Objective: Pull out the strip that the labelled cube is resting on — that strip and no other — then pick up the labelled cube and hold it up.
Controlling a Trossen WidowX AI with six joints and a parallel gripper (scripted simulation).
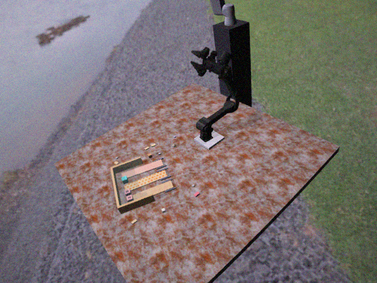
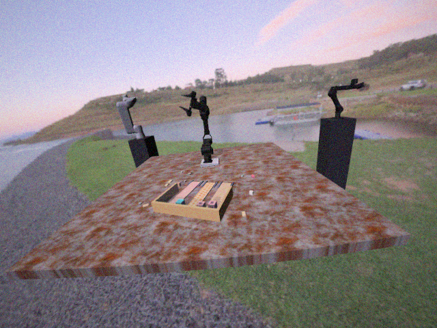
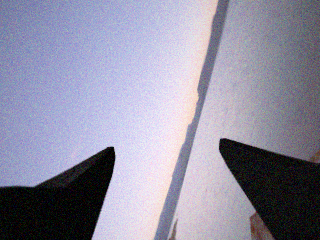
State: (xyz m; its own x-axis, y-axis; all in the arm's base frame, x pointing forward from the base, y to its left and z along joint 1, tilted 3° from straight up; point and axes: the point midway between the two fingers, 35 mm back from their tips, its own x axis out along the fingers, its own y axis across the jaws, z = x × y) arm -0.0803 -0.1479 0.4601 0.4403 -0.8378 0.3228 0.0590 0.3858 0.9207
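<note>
The tan gridded strip is 56 cm ahead of my gripper tip, 49 cm below it and 31 cm to the left of it. The rest, counted from my gripper tip: pink piece (49 cm below, 48 cm to the left, 37 cm ahead); white block (56 cm ahead, 48 cm below, 46 cm to the left).
</note>
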